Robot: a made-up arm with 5 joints. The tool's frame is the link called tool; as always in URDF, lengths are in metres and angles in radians. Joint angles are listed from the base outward.
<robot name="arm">
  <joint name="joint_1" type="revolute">
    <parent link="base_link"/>
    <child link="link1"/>
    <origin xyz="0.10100 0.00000 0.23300" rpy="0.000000 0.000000 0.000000"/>
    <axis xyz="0 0 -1"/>
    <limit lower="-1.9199" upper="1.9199"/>
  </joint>
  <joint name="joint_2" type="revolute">
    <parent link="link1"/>
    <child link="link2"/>
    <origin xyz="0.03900 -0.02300 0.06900" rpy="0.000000 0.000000 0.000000"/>
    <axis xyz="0 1 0"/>
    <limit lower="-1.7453" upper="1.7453"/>
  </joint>
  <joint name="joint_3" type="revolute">
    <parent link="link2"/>
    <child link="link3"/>
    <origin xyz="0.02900 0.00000 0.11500" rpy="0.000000 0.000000 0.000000"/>
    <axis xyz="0 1 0"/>
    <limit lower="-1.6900" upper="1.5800"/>
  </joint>
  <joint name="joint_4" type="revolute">
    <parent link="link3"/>
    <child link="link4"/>
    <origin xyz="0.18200 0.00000 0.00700" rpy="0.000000 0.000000 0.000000"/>
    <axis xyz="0 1 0"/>
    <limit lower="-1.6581" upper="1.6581"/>
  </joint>
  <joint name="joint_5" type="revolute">
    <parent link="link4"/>
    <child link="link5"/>
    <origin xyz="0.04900 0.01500 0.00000" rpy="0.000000 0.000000 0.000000"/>
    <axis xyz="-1 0 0"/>
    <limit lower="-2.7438" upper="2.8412"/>
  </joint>
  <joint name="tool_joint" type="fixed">
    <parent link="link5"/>
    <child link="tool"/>
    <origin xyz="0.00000 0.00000 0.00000" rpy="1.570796 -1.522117 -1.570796"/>
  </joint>
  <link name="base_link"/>
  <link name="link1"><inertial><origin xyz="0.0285 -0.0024 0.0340"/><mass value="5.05"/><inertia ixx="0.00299" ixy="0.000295" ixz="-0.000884" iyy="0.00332" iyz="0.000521" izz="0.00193"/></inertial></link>
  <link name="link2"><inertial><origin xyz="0.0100 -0.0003 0.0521"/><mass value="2.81"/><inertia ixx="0.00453" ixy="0" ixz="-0.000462" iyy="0.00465" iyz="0" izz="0.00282"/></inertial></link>
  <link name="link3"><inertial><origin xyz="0.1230 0.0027 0.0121"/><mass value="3.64"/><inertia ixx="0.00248" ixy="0" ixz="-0.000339" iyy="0.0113" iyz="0" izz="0.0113"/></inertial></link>
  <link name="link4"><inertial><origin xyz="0.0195 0.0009 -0.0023"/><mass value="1.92"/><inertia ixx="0.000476" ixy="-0.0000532" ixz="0" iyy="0.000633" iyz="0" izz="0.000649"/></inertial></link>
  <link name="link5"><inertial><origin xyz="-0.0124 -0.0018 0.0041"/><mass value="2.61"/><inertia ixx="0.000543" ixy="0" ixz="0" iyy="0.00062" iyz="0" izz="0.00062"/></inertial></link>
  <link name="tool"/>
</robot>
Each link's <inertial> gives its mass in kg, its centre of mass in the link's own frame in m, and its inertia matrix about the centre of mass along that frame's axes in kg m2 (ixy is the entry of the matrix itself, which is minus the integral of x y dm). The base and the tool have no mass. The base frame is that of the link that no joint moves.
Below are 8 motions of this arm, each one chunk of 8 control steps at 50 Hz.
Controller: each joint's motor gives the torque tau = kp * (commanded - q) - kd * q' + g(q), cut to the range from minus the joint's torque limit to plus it. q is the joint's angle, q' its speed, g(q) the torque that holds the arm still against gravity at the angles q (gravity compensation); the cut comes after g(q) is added. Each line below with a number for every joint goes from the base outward.
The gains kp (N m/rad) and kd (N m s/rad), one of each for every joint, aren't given. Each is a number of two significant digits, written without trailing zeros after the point. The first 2 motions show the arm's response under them.
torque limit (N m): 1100 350 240 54 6.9
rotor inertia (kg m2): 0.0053 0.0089 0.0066 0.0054 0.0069
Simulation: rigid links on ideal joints. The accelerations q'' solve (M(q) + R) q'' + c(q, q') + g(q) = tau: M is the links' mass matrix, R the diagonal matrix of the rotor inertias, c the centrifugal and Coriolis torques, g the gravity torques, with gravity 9.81 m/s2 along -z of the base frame. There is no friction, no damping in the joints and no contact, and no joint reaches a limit. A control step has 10 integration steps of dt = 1/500 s. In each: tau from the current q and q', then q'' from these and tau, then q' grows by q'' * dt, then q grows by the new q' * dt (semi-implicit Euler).
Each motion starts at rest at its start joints. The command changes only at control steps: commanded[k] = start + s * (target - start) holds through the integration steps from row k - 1 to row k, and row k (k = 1, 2, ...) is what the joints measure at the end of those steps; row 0 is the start. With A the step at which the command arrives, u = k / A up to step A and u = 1 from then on. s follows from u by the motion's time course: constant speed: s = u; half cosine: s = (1 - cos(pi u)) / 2; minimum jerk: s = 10 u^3 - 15 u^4 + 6 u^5; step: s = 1 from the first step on.
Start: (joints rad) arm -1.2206 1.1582 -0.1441 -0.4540 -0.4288
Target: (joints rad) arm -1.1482 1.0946 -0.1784 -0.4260 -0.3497
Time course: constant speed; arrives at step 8
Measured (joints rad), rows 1 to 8:
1: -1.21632 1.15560 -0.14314 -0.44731 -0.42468
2: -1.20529 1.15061 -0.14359 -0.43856 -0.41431
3: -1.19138 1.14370 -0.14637 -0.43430 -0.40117
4: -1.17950 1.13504 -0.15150 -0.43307 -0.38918
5: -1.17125 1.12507 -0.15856 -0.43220 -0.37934
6: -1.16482 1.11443 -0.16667 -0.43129 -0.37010
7: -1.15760 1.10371 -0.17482 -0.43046 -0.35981
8: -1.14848 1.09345 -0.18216 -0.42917 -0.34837
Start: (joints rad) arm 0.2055 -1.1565 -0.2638 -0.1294 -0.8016
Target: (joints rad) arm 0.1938 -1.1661 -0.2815 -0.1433 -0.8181
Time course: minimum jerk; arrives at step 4
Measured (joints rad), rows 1 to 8:
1: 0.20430 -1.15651 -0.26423 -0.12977 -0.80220
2: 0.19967 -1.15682 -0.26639 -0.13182 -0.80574
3: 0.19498 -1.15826 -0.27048 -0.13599 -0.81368
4: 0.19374 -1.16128 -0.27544 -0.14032 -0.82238
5: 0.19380 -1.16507 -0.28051 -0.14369 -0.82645
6: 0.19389 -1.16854 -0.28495 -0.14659 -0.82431
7: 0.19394 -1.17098 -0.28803 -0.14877 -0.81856
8: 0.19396 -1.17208 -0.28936 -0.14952 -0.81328
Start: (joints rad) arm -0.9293 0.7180 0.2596 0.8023 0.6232
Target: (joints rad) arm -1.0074 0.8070 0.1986 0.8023 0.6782
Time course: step
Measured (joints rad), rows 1 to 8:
1: -0.97227 0.77045 0.20344 0.83508 0.62627
2: -1.03121 0.80327 0.18178 0.77600 0.65190
3: -1.04478 0.81109 0.18580 0.75913 0.69962
4: -1.01781 0.80981 0.19490 0.79642 0.73421
5: -0.99164 0.80824 0.20358 0.81921 0.72640
6: -0.99111 0.80962 0.20838 0.81517 0.68551
7: -1.00635 0.81209 0.20813 0.80547 0.64780
8: -1.01616 0.81232 0.20504 0.80157 0.64050

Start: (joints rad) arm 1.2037 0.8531 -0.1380 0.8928 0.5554
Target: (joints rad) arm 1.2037 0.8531 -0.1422 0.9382 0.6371
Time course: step
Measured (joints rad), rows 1 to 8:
1: 1.20383 0.85437 -0.14231 0.92692 0.58175
2: 1.20387 0.85254 -0.14161 0.95103 0.63130
3: 1.20376 0.85222 -0.14111 0.94685 0.66955
4: 1.20352 0.85312 -0.14192 0.93619 0.67826
5: 1.20337 0.85347 -0.14256 0.93400 0.66122
6: 1.20347 0.85314 -0.14257 0.93747 0.63575
7: 1.20376 0.85283 -0.14238 0.93952 0.61869
8: 1.20399 0.85284 -0.14233 0.93882 0.61703

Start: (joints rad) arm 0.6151 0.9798 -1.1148 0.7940 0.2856
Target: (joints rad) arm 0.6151 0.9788 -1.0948 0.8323 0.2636
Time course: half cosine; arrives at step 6
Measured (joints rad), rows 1 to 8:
1: 0.61509 0.97942 -1.11416 0.79564 0.28513
2: 0.61508 0.97836 -1.11213 0.80166 0.28297
3: 0.61507 0.97705 -1.10870 0.81168 0.27811
4: 0.61508 0.97623 -1.10432 0.82230 0.27100
5: 0.61511 0.97648 -1.09980 0.83031 0.26368
6: 0.61515 0.97795 -1.09606 0.83393 0.25884
7: 0.61518 0.97998 -1.09335 0.83411 0.25807
8: 0.61516 0.98163 -1.09146 0.83392 0.26057

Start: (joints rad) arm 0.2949 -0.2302 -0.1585 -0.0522 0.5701
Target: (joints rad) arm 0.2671 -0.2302 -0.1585 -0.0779 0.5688
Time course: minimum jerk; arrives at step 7
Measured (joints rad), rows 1 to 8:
1: 0.29446 -0.23021 -0.15846 -0.05265 0.56997
2: 0.29168 -0.23024 -0.15831 -0.05534 0.56926
3: 0.28511 -0.23020 -0.15818 -0.06123 0.56804
4: 0.27627 -0.23004 -0.15824 -0.06883 0.56740
5: 0.26878 -0.22989 -0.15841 -0.07530 0.56832
6: 0.26537 -0.22989 -0.15857 -0.07856 0.57038
7: 0.26592 -0.23004 -0.15866 -0.07868 0.57199
8: 0.26753 -0.23027 -0.15864 -0.07787 0.57158

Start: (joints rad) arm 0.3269 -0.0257 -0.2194 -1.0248 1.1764
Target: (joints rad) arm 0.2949 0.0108 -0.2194 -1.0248 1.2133
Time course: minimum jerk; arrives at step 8
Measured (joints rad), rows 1 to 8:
1: 0.32660 -0.02546 -0.21965 -1.02502 1.17652
2: 0.32455 -0.02400 -0.22101 -1.02615 1.17750
3: 0.31917 -0.02048 -0.22353 -1.02804 1.18089
4: 0.31081 -0.01468 -0.22608 -1.02956 1.18812
5: 0.30197 -0.00710 -0.22705 -1.02959 1.19896
6: 0.29549 0.00111 -0.22527 -1.02769 1.21086
7: 0.29283 0.00859 -0.22074 -1.02426 1.21995
8: 0.29347 0.01425 -0.21496 -1.02049 1.22330

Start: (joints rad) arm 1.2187 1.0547 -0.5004 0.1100 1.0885
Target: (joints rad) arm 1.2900 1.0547 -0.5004 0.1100 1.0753
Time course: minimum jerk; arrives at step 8
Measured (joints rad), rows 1 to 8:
1: 1.21912 1.05471 -0.50042 0.10999 1.08860
2: 1.22220 1.05474 -0.50053 0.10995 1.08913
3: 1.23149 1.05475 -0.50074 0.10981 1.08999
4: 1.24867 1.05470 -0.50101 0.10957 1.08966
5: 1.27096 1.05453 -0.50122 0.10930 1.08587
6: 1.29162 1.05426 -0.50120 0.10921 1.07778
7: 1.30345 1.05404 -0.50090 0.10947 1.06761
8: 1.30327 1.05411 -0.50055 0.10988 1.06023

